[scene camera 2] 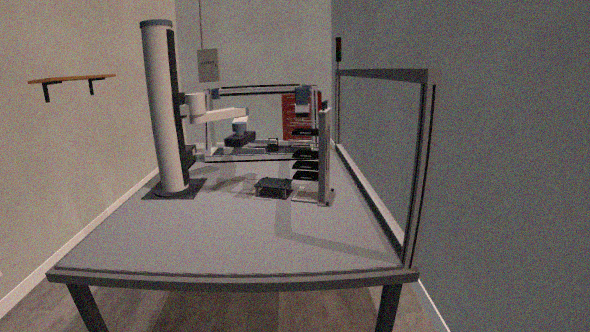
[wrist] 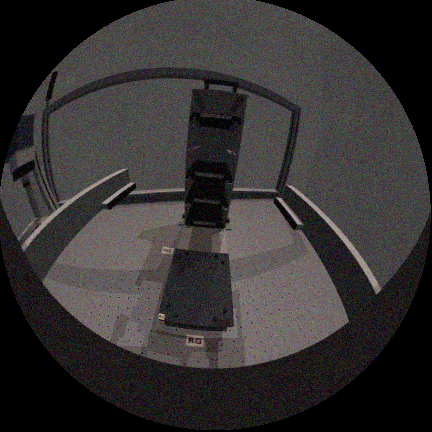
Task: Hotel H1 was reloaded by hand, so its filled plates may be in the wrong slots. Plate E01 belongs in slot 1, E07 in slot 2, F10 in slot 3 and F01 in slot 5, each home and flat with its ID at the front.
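Frame: origin at the arm's base, x ahead, y left, z up, level; millimetres.
Where they show: gripper, fingertip midpoint: (scene camera 2: 271, 146) (wrist: 203, 181); arm's base, link origin: (scene camera 2: 176, 190).
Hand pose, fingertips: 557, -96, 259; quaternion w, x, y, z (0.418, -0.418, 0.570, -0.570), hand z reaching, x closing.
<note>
Each offset is from my fingertips to the centre of the thing, as dx, dy, dz. "*": to the spot under its first point.
Hotel H1 {+202, -73, -14} (scene camera 2: 324, 155) (wrist: 216, 102) stands upright on the right of the table, seen face-on in the wrist view. It holds several dark plates: a top plate {+172, -54, +78} (scene camera 2: 305, 132) (wrist: 216, 120), a gap below it, then lower plates including an upper one {+172, -54, -29} (scene camera 2: 305, 154) (wrist: 209, 175) and the lowest {+172, -54, -135} (scene camera 2: 305, 176) (wrist: 206, 223). They look level; their IDs are too small and blurred to read. My gripper (scene camera 2: 265, 146) (wrist: 203, 181) is open and empty, left of the hotel and apart from it, pointing toward it. Its two fingers stand wide at both sides of the wrist view.
A low dark stand (scene camera 2: 273, 181) (wrist: 199, 290) with an RG label {* -101, +27, -246} (wrist: 195, 341) sits in front of the hotel. A gantry frame (scene camera 2: 260, 92) and a red rack (scene camera 2: 290, 117) are behind. A guard frame (scene camera 2: 422, 150) (wrist: 165, 72) runs beyond the hotel.
</note>
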